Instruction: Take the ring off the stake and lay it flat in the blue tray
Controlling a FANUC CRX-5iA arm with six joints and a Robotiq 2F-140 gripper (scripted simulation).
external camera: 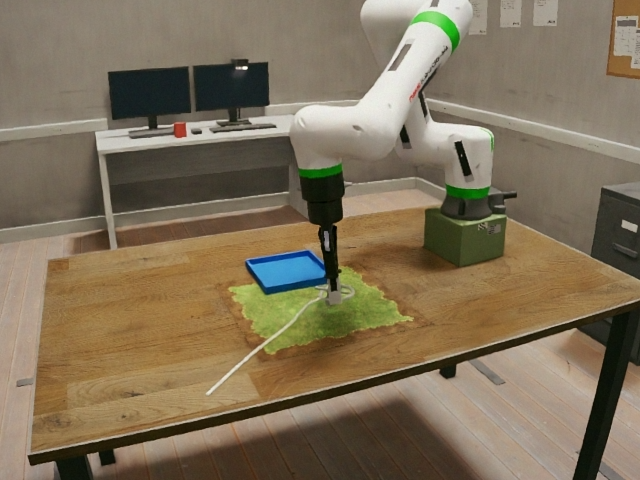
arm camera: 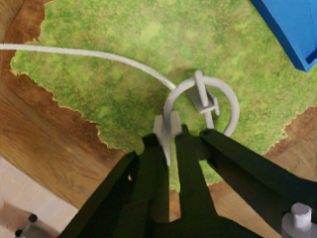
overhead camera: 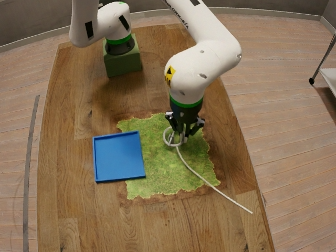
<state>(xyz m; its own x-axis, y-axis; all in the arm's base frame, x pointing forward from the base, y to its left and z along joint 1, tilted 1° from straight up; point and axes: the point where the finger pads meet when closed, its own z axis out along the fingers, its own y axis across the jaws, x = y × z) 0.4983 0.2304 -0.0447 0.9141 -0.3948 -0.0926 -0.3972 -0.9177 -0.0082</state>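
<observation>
The blue tray is 260 mm to the right of my hand, 60 mm below it and 30 mm ahead of it. Also, from my hand: grey stake: 50 mm to the right, 40 mm below, 10 mm behind; ring: 30 mm to the right, 30 mm below, 20 mm behind.
</observation>
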